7 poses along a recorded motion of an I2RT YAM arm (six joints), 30 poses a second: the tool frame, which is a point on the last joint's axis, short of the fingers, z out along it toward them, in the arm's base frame.
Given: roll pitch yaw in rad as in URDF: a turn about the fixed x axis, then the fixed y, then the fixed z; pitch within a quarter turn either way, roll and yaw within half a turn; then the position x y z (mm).
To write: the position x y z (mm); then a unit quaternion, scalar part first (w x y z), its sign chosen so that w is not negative. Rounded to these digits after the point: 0 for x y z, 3 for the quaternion.
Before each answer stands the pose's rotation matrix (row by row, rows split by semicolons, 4 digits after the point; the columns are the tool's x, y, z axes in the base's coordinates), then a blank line. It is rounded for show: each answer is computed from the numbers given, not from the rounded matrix.
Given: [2.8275, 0.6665, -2.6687, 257, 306, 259]
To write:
-0.6997 -0.6032 0.3827; -0.3580 0.7597 0.5429; -0.6182 0.2428 -0.7475

[257, 306, 259, 0.279, -0.268, 0.895, 0.219]
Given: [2.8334, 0.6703, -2.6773, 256, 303, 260]
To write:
-0.7007 -0.5952 0.3935; -0.3509 0.7676 0.5363; -0.6212 0.2377 -0.7467

[256, 303, 260, 0.283, -0.264, 0.897, 0.216]
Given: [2.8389, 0.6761, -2.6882, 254, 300, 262]
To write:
-0.7012 -0.5858 0.4064; -0.3417 0.7764 0.5296; -0.6258 0.2325 -0.7446

[254, 300, 262, 0.287, -0.258, 0.898, 0.212]
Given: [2.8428, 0.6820, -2.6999, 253, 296, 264]
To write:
-0.7018 -0.5763 0.4188; -0.3319 0.7847 0.5236; -0.6303 0.2285 -0.7419

[253, 296, 264, 0.292, -0.253, 0.898, 0.209]
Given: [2.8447, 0.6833, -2.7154, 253, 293, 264]
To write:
-0.7061 -0.5635 0.4288; -0.3206 0.7944 0.5160; -0.6314 0.2269 -0.7416

[253, 293, 264, 0.294, -0.246, 0.900, 0.206]
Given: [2.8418, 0.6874, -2.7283, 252, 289, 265]
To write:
-0.7078 -0.5553 0.4366; -0.3104 0.7997 0.5139; -0.6345 0.2283 -0.7384

[252, 289, 265, 0.297, -0.240, 0.901, 0.206]
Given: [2.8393, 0.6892, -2.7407, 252, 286, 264]
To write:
-0.7106 -0.5469 0.4428; -0.3012 0.8051 0.5110; -0.6359 0.2298 -0.7368

[252, 286, 264, 0.299, -0.235, 0.902, 0.205]
